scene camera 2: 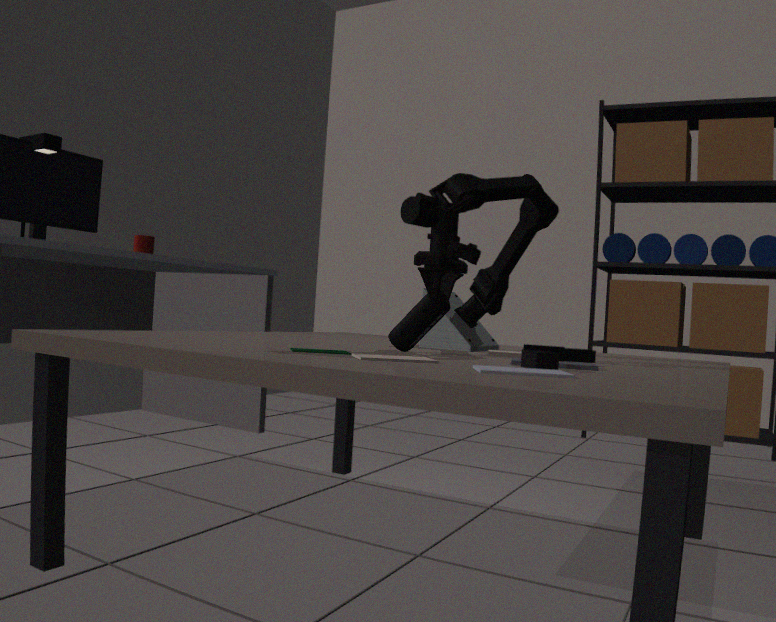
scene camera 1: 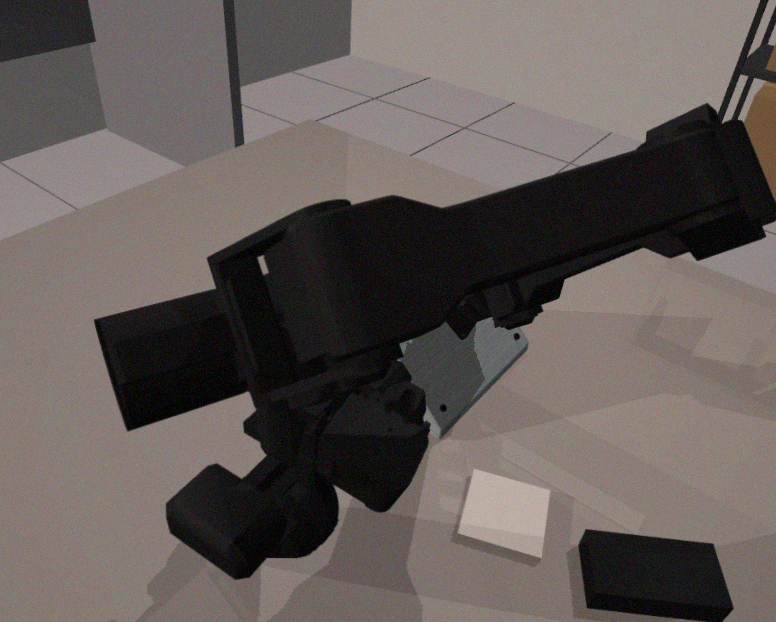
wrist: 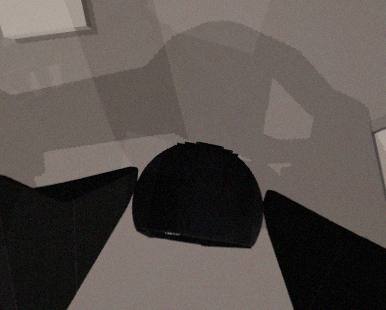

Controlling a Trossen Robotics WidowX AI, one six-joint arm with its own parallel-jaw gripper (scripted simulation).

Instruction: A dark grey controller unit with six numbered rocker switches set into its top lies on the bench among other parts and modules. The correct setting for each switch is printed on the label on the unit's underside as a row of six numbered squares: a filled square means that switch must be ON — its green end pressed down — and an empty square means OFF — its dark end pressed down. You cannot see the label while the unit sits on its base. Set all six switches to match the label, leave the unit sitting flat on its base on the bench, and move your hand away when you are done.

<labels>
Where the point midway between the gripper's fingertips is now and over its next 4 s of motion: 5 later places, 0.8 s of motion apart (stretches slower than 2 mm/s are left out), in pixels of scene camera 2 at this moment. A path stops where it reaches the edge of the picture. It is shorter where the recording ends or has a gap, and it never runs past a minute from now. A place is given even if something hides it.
My gripper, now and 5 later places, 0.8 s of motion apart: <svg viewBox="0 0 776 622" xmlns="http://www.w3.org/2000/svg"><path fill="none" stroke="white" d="M439 303L445 309L450 316L454 324L458 333L460 341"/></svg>
</labels>
